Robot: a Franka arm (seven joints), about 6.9 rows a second.
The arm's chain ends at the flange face. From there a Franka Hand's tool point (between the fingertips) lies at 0.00 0.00 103.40 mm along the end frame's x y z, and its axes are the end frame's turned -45 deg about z.
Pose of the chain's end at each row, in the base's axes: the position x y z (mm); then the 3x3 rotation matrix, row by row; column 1 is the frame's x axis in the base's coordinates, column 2 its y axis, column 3 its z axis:
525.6 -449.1 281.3; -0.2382 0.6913 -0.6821; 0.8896 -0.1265 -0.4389; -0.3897 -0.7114 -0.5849
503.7 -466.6 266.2; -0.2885 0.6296 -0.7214; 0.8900 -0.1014 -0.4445; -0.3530 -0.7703 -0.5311
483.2 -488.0 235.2; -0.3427 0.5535 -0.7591; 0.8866 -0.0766 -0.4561; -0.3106 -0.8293 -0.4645
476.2 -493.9 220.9; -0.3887 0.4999 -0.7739; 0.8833 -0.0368 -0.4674; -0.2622 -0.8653 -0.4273
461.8 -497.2 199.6; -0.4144 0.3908 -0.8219; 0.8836 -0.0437 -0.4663; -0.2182 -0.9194 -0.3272
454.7 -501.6 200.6; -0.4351 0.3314 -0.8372; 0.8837 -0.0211 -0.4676; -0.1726 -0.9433 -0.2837
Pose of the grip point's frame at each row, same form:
455.1 -494.5 220.8; -0.6573 0.3204 -0.6821; 0.7185 0.5396 -0.4389; 0.2275 -0.7786 -0.5849
429.1 -512.6 211.3; -0.6492 0.2412 -0.7214; 0.7010 0.5576 -0.4445; 0.2951 -0.7943 -0.5311
404.7 -535.2 187.2; -0.6337 0.1491 -0.7591; 0.6811 0.5728 -0.4561; 0.3668 -0.8060 -0.4645
396.2 -542.2 176.7; -0.6283 0.0786 -0.7739; 0.6506 0.5986 -0.4674; 0.4265 -0.7973 -0.4273
376.8 -545.4 165.8; -0.5694 -0.0167 -0.8219; 0.6557 0.5939 -0.4663; 0.4958 -0.8044 -0.3272
368.1 -549.9 171.3; -0.5420 -0.0733 -0.8372; 0.6398 0.6100 -0.4676; 0.5450 -0.7891 -0.2837

